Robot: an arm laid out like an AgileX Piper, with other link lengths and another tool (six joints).
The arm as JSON. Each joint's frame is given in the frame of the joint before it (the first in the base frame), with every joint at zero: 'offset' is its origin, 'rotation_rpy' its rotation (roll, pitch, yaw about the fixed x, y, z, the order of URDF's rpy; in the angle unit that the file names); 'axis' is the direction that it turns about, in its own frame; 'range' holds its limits. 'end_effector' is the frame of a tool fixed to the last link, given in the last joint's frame.
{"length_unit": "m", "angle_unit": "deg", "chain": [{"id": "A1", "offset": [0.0, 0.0, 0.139], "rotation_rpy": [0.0, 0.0, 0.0], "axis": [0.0, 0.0, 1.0], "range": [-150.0, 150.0]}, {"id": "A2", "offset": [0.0, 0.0, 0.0], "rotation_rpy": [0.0, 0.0, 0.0], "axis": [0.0, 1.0, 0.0], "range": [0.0, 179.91]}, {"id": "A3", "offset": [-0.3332, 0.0, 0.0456], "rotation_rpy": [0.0, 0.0, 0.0], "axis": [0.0, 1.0, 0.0], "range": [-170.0, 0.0]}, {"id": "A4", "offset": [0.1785, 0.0, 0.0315], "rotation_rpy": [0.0, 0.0, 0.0], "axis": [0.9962, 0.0, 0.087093], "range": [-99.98, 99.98]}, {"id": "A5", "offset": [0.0, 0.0, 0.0], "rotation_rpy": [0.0, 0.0, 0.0], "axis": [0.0, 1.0, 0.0], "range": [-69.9, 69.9]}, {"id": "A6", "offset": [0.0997, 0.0, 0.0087], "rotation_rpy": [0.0, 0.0, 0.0], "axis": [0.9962, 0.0, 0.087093], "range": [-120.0, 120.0]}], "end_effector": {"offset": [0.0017, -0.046, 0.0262], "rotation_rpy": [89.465, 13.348, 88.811]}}
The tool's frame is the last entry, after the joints.
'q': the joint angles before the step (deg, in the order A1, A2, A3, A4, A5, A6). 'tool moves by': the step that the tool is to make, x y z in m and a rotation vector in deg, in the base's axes. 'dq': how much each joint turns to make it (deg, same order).
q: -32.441 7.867 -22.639 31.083 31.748 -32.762
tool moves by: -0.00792 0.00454 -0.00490 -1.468 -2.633 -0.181
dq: 0.001 -3.205 0.612 0.123 -0.476 -0.031
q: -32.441 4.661 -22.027 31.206 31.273 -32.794
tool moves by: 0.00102 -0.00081 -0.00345 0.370 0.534 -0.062
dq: 0.001 -0.001 0.761 -0.002 -0.130 0.002
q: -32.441 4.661 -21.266 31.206 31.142 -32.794
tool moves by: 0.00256 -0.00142 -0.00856 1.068 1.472 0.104
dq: 0.000 -0.002 1.719 0.139 0.114 0.003
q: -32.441 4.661 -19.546 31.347 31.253 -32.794
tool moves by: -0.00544 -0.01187 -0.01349 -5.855 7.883 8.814
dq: 11.310 -1.561 0.869 -11.420 4.891 2.797
